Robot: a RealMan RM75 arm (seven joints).
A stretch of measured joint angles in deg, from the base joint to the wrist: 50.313 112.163 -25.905 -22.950 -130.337 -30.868 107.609; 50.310 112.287 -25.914 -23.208 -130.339 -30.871 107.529; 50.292 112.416 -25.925 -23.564 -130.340 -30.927 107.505; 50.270 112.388 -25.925 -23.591 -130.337 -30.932 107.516; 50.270 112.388 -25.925 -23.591 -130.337 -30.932 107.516; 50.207 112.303 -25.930 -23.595 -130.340 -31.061 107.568; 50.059 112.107 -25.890 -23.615 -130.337 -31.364 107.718; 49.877 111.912 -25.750 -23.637 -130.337 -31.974 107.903; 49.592 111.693 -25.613 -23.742 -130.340 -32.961 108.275; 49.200 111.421 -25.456 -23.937 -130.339 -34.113 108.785; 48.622 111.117 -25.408 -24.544 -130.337 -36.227 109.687; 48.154 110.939 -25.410 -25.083 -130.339 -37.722 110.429; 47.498 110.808 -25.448 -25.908 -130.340 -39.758 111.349
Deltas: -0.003 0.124 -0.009 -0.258 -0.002 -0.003 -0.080; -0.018 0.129 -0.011 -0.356 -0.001 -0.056 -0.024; -0.022 -0.028 0.000 -0.027 0.003 -0.005 0.011; 0.000 0.000 0.000 0.000 0.000 0.000 0.000; -0.063 -0.085 -0.005 -0.004 -0.003 -0.129 0.052; -0.148 -0.196 0.040 -0.020 0.003 -0.303 0.150; -0.182 -0.195 0.140 -0.022 0.000 -0.610 0.185; -0.285 -0.219 0.137 -0.105 -0.003 -0.987 0.372; -0.392 -0.272 0.157 -0.195 0.001 -1.152 0.510; -0.578 -0.304 0.048 -0.607 0.002 -2.114 0.902; -0.468 -0.178 -0.002 -0.539 -0.002 -1.495 0.742; -0.656 -0.131 -0.038 -0.825 -0.001 -2.036 0.920
